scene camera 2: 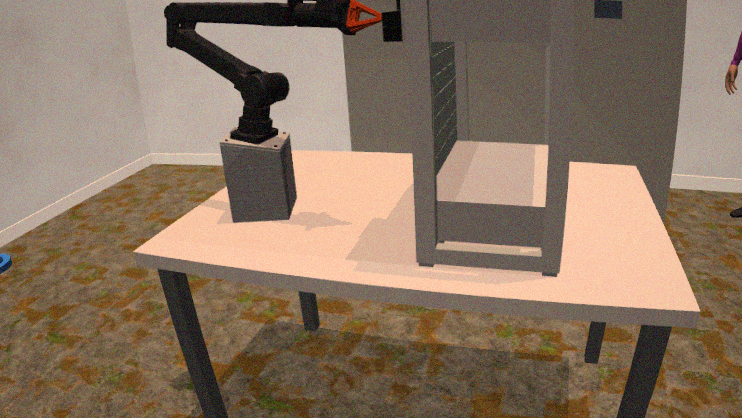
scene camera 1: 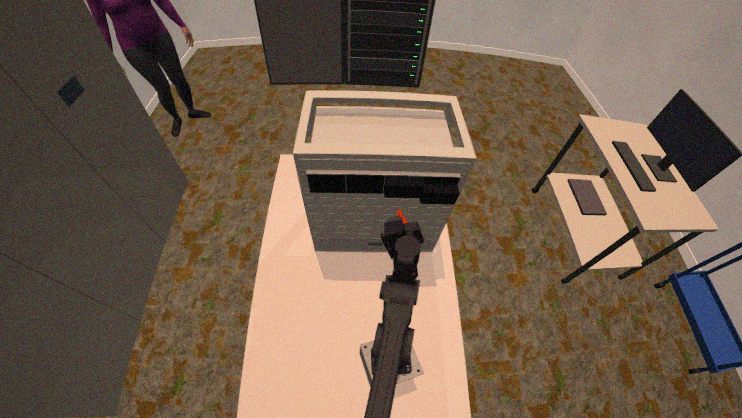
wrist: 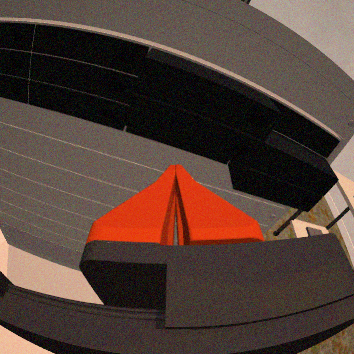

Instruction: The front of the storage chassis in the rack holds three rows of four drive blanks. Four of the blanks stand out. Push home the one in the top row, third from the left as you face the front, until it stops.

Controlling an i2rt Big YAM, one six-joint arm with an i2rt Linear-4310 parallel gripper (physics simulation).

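Places are measured from the arm's base along level axes (x back, y left, z down), in centimetres.
Pixels of known places: gripper, between the fingertips: (scene camera 1: 399,210) (wrist: 175,173); arm's base, origin of its link: (scene camera 2: 254,136).
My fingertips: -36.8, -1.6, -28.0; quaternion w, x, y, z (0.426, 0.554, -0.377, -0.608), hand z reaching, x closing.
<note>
Ahead of a thing's pixels: the offset from my fingertips to its middle, as dx, dy, dz. Level surfaces: height alone.
The top-row third blank {-11.1, -1.5, -3.1} (scene camera 1: 402,181) (wrist: 200,92) is black and stands out from the front of the storage chassis. The blanks below it in that column also seem to stand out, though their seams are hard to see. A lower blank in the fourth column {-10.9, -12.5, -0.3} (scene camera 1: 439,195) (wrist: 282,172) juts out further. The two left columns look flush. My gripper (scene camera 1: 399,210) (scene camera 2: 382,18) (wrist: 175,173) is shut and empty, its orange tips pointing at the rack front. In the wrist view the tips appear below the third column, against grey panels; I cannot tell the gap.
The rack {-24.2, +3.8, +18.6} (scene camera 1: 384,150) (scene camera 2: 423,155) stands on the table {dz +48.5} (scene camera 1: 290,321) (scene camera 2: 321,171). The jutting fourth-column blank is close to the right of my fingers. A person (scene camera 1: 150,46) stands back left. A desk (scene camera 1: 649,207) and a blue cart (scene camera 1: 711,321) are at the right.
</note>
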